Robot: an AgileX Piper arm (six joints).
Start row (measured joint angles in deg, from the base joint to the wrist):
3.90 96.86 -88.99 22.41 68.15 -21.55
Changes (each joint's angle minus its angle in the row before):
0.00 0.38 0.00 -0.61 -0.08 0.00
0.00 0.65 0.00 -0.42 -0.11 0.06
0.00 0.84 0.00 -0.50 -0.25 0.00
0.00 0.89 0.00 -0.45 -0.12 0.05
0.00 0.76 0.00 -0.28 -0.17 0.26
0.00 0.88 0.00 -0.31 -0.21 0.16
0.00 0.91 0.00 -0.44 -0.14 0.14
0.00 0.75 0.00 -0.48 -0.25 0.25
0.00 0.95 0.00 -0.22 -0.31 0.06
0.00 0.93 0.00 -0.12 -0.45 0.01
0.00 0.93 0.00 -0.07 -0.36 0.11
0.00 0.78 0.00 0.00 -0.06 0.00
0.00 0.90 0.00 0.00 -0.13 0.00
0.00 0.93 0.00 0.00 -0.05 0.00
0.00 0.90 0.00 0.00 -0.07 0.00
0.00 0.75 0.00 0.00 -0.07 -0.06
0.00 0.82 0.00 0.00 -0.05 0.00
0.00 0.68 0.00 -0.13 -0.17 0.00
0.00 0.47 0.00 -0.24 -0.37 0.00
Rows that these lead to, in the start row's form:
3.90 97.24 -88.99 21.80 68.07 -21.55
3.90 97.89 -88.99 21.38 67.96 -21.49
3.90 98.73 -88.99 20.88 67.71 -21.49
3.90 99.62 -88.99 20.43 67.59 -21.44
3.90 100.38 -88.99 20.15 67.42 -21.18
3.90 101.26 -88.99 19.84 67.21 -21.02
3.90 102.17 -88.99 19.40 67.07 -20.88
3.90 102.92 -88.99 18.92 66.82 -20.63
3.90 103.87 -88.99 18.70 66.51 -20.57
3.90 104.80 -88.99 18.58 66.06 -20.56
3.90 105.73 -88.99 18.51 65.70 -20.45
3.90 106.51 -88.99 18.51 65.64 -20.45
3.90 107.41 -88.99 18.51 65.51 -20.45
3.90 108.34 -88.99 18.51 65.46 -20.45
3.90 109.24 -88.99 18.51 65.39 -20.45
3.90 109.99 -88.99 18.51 65.32 -20.51
3.90 110.81 -88.99 18.51 65.27 -20.51
3.90 111.49 -88.99 18.38 65.10 -20.51
3.90 111.96 -88.99 18.14 64.73 -20.51

